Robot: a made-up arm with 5 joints. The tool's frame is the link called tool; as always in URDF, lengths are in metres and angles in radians.
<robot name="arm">
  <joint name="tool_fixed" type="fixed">
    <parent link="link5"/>
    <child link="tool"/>
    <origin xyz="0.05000 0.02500 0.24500" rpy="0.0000 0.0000 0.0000"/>
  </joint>
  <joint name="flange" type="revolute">
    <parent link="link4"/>
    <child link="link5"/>
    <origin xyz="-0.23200 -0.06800 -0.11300" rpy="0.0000 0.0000 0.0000"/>
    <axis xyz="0 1 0"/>
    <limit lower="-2.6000" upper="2.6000" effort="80" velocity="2.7"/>
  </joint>
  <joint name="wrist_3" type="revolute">
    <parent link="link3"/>
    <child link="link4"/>
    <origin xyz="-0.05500 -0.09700 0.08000" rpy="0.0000 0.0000 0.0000"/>
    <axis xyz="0 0 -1"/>
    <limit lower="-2.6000" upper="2.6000" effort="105" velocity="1.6"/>
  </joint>
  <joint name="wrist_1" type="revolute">
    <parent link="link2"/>
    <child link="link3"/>
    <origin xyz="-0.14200 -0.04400 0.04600" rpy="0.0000 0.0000 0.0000"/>
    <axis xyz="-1 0 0"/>
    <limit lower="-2.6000" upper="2.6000" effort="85" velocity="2.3"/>
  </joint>
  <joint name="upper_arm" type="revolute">
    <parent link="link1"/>
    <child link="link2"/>
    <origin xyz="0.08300 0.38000 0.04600" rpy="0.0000 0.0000 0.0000"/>
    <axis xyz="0 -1 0"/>
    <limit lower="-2.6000" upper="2.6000" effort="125" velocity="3.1"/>
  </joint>
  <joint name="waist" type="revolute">
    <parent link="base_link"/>
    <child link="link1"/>
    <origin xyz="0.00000 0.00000 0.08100" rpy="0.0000 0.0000 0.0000"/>
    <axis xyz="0 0 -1"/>
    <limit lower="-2.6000" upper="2.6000" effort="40" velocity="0.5"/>
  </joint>
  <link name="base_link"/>
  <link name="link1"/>
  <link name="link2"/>
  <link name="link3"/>
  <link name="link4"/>
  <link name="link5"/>
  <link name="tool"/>
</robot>
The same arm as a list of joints. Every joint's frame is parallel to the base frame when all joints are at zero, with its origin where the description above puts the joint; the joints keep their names.
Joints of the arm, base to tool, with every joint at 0 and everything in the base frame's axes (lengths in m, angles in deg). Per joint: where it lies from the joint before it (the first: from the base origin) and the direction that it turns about. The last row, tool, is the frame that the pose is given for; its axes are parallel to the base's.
waist: offset 0 0 0.081 axis 0 0 -1
upper_arm: offset 0.083 0.38 0.046 axis 0 -1 0
wrist_1: offset -0.142 -0.044 0.046 axis -1 0 0
wrist_3: offset -0.055 -0.097 0.08 axis 0 0 -1
flange: offset -0.232 -0.068 -0.113 axis 0 1 0
tool: offset 0.05 0.025 0.245
Joint limits (deg, base to tool): -148.97..148.97 -148.97..148.97 -148.97..148.97 -148.97..148.97 -148.97..148.97

